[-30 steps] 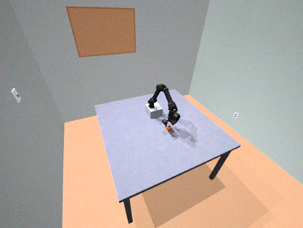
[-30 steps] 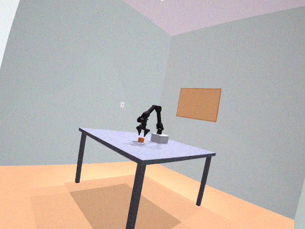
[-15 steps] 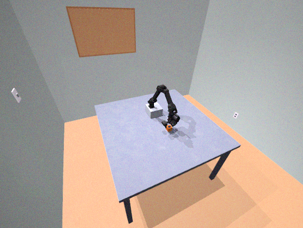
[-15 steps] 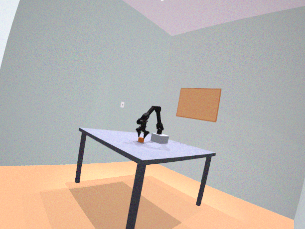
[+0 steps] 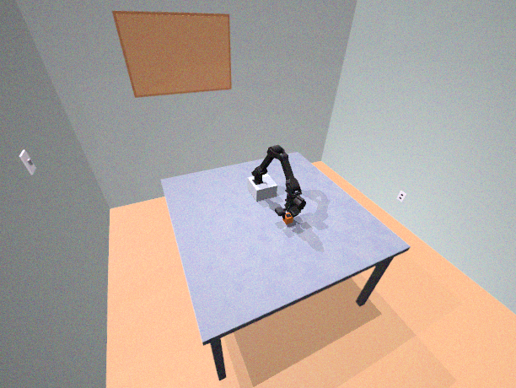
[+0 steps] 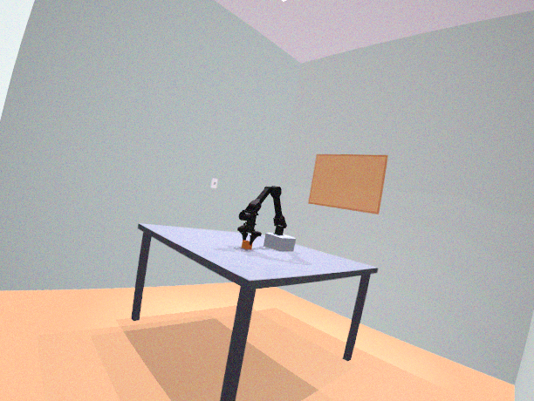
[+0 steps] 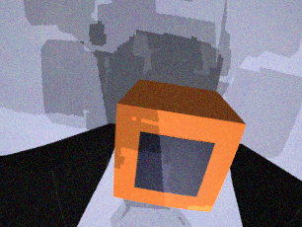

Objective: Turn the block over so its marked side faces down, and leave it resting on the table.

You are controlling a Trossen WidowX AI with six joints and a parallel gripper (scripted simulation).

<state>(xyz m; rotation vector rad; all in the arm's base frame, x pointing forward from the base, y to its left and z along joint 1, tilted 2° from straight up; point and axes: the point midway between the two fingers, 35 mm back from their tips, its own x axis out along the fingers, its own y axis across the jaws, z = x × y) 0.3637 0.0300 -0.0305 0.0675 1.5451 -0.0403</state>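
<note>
The block lies 10 mm above my gripper tip.
</note>
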